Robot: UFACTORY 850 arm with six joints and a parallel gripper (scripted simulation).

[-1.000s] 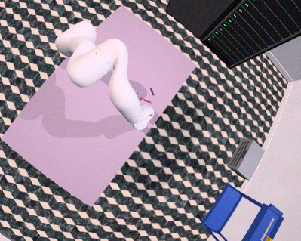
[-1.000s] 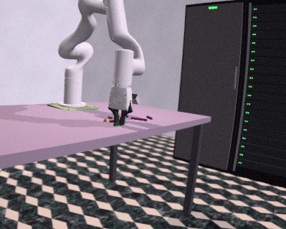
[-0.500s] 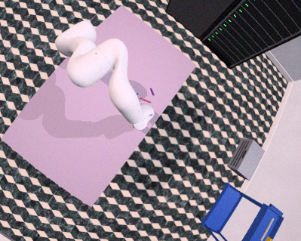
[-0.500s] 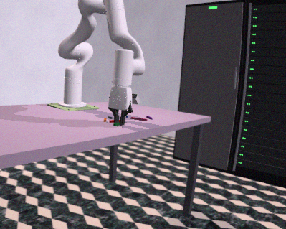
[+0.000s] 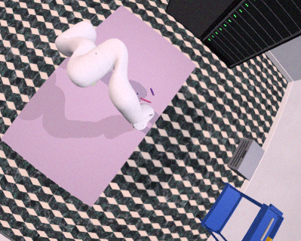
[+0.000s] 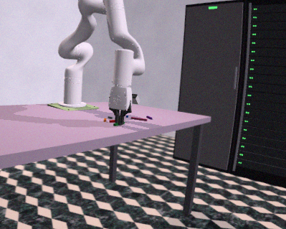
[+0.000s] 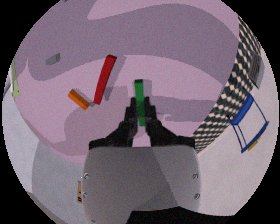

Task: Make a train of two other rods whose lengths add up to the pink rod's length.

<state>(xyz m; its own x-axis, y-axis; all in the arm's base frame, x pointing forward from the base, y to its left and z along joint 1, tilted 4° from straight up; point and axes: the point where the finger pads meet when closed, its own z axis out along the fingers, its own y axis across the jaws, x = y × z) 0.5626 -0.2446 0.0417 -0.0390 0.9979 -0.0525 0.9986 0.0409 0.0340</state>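
The green rod lies 2 cm below my hand. The rest, counted from my hand: grey rod (12 cm behind, 10 cm to the left, 2 cm below); red rod (5 cm behind, 4 cm to the left, 2 cm below); short orange rod (10 cm behind, 2 cm to the left, 2 cm below).
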